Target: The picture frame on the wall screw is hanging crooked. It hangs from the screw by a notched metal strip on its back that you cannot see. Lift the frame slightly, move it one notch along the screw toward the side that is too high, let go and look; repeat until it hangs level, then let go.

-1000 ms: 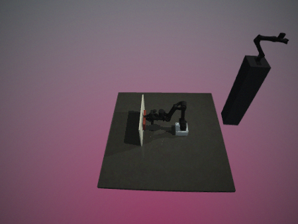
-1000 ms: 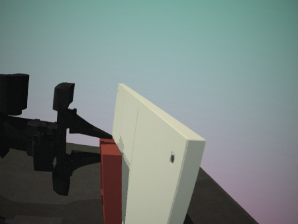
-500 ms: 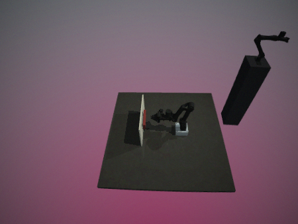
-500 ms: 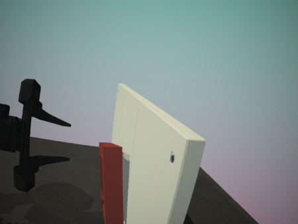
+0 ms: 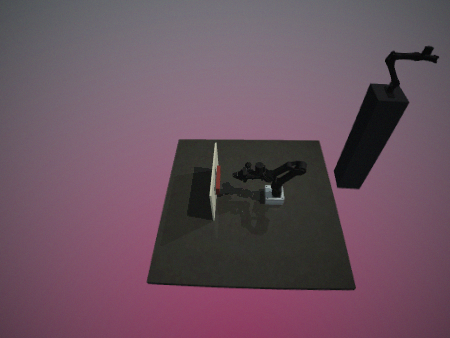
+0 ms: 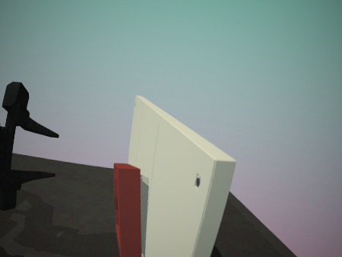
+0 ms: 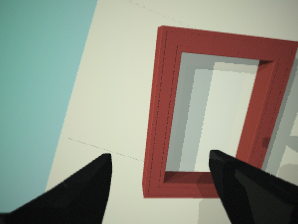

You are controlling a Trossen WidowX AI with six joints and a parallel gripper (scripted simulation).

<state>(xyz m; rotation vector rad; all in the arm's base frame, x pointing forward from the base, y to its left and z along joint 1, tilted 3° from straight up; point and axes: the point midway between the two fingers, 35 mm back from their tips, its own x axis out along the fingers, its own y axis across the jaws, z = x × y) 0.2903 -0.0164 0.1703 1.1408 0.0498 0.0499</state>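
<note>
My gripper tip is now 11 cm short of the picture frame and 7 cm above it. The rest, counted from my gripper tip: cream wall panel: 12 cm ahead, 8 cm below.
</note>
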